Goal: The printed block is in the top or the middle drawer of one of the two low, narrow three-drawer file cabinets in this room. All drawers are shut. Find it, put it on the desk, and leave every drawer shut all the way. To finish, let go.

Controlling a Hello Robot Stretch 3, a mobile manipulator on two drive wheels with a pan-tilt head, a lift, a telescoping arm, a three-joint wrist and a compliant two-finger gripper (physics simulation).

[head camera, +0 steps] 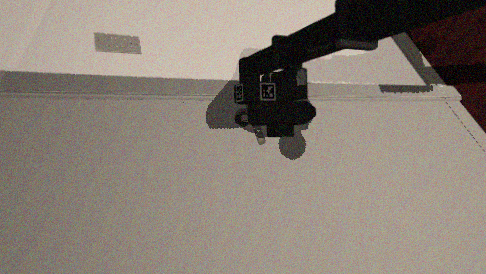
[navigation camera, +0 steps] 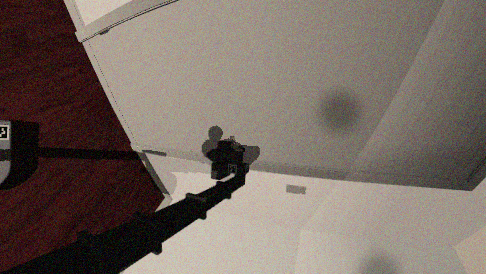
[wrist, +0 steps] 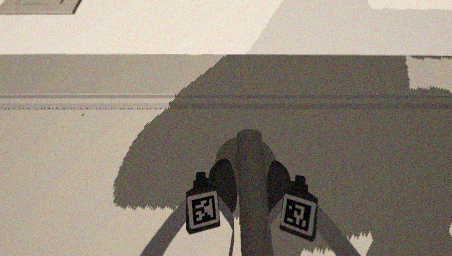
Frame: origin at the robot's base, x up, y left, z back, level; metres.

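Seen in the pictures: gripper, fingertip midpoint: [head camera: 247, 119] [navigation camera: 238, 148].
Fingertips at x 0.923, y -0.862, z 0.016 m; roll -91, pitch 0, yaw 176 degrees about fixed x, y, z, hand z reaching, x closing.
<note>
A point is followed by its place in that frame.
My gripper [head camera: 254, 126] {x 0.923, y -0.862, z 0.016 m} [navigation camera: 230, 142] [wrist: 247, 178] {x 0.923, y -0.862, z 0.016 m} is shut on a grey bar-shaped handle [head camera: 261, 139] {x 0.928, y -0.774, z -0.035 m} [wrist: 249, 150]. In the wrist view the handle runs up from the bottom edge between the two dark pads, which lie close against its sides. A round disc shows behind the handle's far end. In the head view the wrist hides most of the handle and the fingers. The handle is on a large pale flat panel [head camera: 225, 210] {x 1.044, y -0.727, z -0.182 m} [navigation camera: 260, 75] {x 1.071, y -0.653, z -0.283 m} [wrist: 50, 160] that looks like a door. The printed block, the file cabinets and the desk do not show.
A grooved pale frame strip [head camera: 75, 82] {x 1.325, y -0.924, z 0.109 m} [wrist: 60, 75] borders the panel. Beyond it, the wall carries a small grey plate [head camera: 117, 43] {x 1.222, y -1.045, z 0.233 m} [navigation camera: 296, 189] {x 1.224, y -1.044, z 0.231 m} [wrist: 37, 6]. Dark red wooden floor [head camera: 460, 45] {x 0.001, y -0.915, z 0.280 m} [navigation camera: 45, 75] {x 0.001, y -0.309, z -0.299 m} lies at one side. My arm [navigation camera: 125, 229] {x 1.035, y -0.162, z 0.083 m} crosses above it.
</note>
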